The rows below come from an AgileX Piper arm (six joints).
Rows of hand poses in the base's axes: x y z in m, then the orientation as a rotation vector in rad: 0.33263 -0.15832 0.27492 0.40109 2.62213 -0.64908; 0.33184 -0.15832 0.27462 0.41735 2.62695 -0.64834; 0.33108 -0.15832 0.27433 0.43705 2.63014 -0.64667; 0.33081 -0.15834 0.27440 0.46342 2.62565 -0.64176; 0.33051 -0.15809 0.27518 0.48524 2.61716 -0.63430; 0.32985 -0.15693 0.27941 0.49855 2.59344 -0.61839; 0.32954 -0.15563 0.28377 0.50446 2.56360 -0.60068; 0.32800 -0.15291 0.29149 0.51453 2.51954 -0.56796; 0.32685 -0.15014 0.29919 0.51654 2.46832 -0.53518; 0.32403 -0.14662 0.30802 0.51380 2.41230 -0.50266; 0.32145 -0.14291 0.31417 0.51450 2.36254 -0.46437; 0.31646 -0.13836 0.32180 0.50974 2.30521 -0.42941; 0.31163 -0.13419 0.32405 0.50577 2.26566 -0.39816; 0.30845 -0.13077 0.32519 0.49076 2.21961 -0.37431; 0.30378 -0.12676 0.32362 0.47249 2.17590 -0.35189; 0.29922 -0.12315 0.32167 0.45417 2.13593 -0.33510; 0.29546 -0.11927 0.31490 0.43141 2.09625 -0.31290; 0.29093 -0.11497 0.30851 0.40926 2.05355 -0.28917
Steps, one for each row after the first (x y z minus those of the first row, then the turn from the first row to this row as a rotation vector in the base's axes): -0.00079 0.00000 -0.00030 0.00454 0.00357 -0.01173; -0.00155 0.00000 -0.00059 0.00977 0.00529 -0.02554; -0.00182 -0.00002 -0.00052 0.01603 -0.00118 -0.04279; -0.00212 0.00023 0.00026 0.02209 -0.01183 -0.05609; -0.00278 0.00139 0.00449 0.02798 -0.03892 -0.06072; -0.00309 0.00269 0.00885 0.03222 -0.07209 -0.05943; -0.00463 0.00541 0.01657 0.04339 -0.12290 -0.05745; -0.00578 0.00818 0.02427 0.05171 -0.18027 -0.04933; -0.00860 0.01170 0.03310 0.05819 -0.24196 -0.03757; -0.01118 0.01541 0.03925 0.07152 -0.29928 -0.02778; -0.01617 0.01996 0.04688 0.08006 -0.36269 -0.01411; -0.02100 0.02413 0.04913 0.09134 -0.40820 -0.00281; -0.02418 0.02755 0.05027 0.09381 -0.45776 0.01615; -0.02885 0.03156 0.04870 0.09546 -0.50458 0.03749; -0.03341 0.03517 0.04675 0.09404 -0.54633 0.05778; -0.03717 0.03905 0.03998 0.09612 -0.58887 0.08294; -0.04170 0.04335 0.03359 0.09888 -0.63449 0.10840
